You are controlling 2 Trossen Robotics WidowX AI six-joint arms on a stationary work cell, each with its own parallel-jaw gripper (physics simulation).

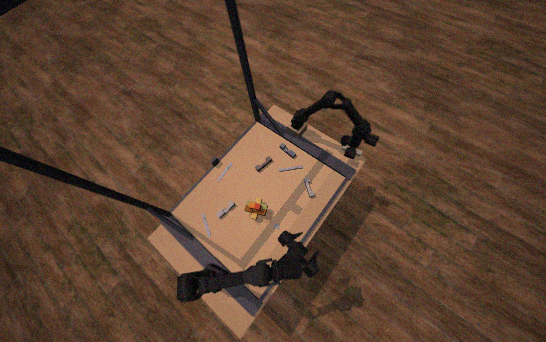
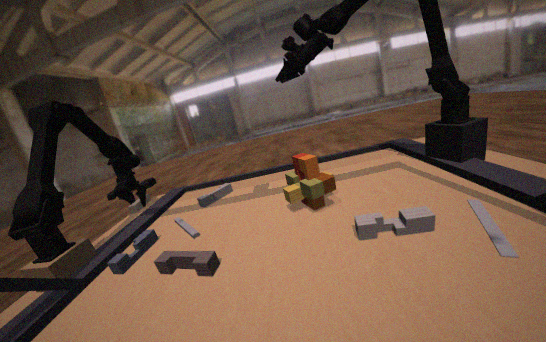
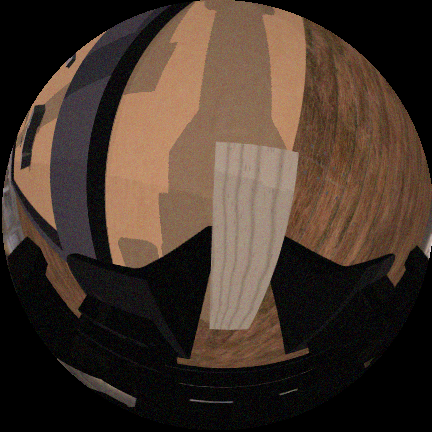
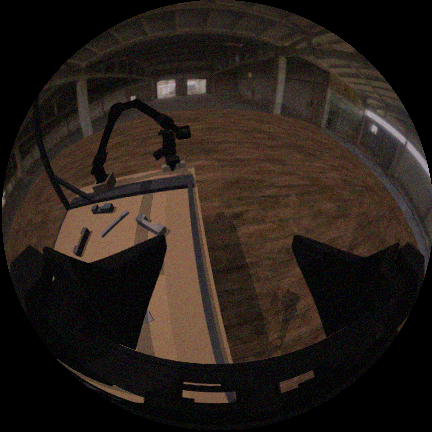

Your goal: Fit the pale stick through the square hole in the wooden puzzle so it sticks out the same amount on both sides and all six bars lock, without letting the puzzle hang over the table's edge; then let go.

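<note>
The wooden puzzle, a cluster of crossed orange, red, yellow and olive bars, stands on the table inside the dark rails. Its square hole cannot be made out. The pale stick, with grey grain lines, is on the outer strip beyond the side rail, close to the table's edge. My left gripper is shut on the stick, one finger against each side. My right gripper is open and empty, high above the table's front edge.
A raised dark rail lies between the stick and the puzzle. Around the puzzle lie a brown notched bar, a grey notched bar, blue-grey bars and thin flat strips. Dark frame posts rise from the far side.
</note>
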